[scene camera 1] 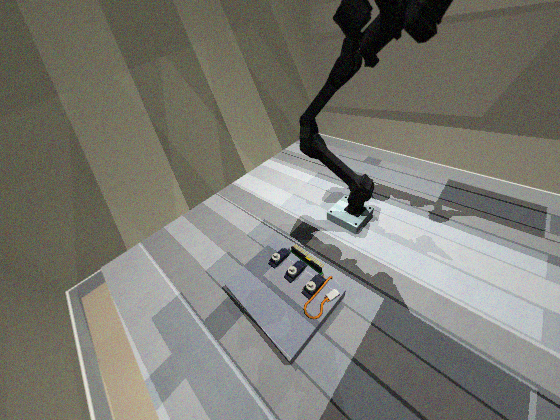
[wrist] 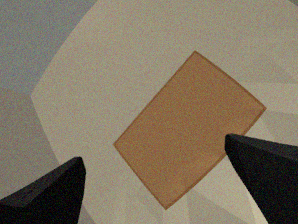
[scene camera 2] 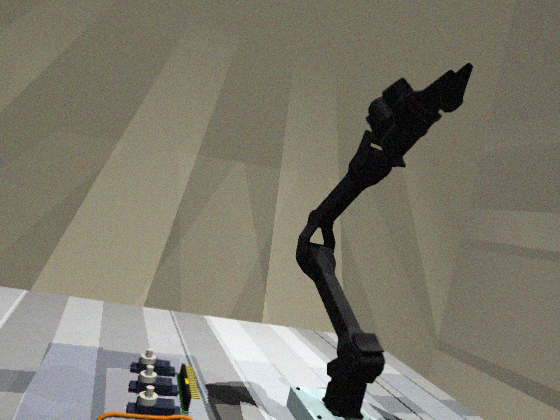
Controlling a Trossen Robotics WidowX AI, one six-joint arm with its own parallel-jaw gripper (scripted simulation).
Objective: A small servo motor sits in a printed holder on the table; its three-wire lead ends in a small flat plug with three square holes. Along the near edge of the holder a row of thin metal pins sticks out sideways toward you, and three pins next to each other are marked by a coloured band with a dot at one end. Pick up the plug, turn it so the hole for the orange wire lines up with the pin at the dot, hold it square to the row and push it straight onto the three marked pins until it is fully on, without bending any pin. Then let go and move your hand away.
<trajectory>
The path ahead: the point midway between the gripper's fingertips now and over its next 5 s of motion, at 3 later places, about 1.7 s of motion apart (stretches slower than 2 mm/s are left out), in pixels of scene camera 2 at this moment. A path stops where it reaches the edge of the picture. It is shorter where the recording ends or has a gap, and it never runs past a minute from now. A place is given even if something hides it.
My gripper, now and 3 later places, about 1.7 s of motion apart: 462,67; 451,84; 325,129; 210,199
</trajectory>
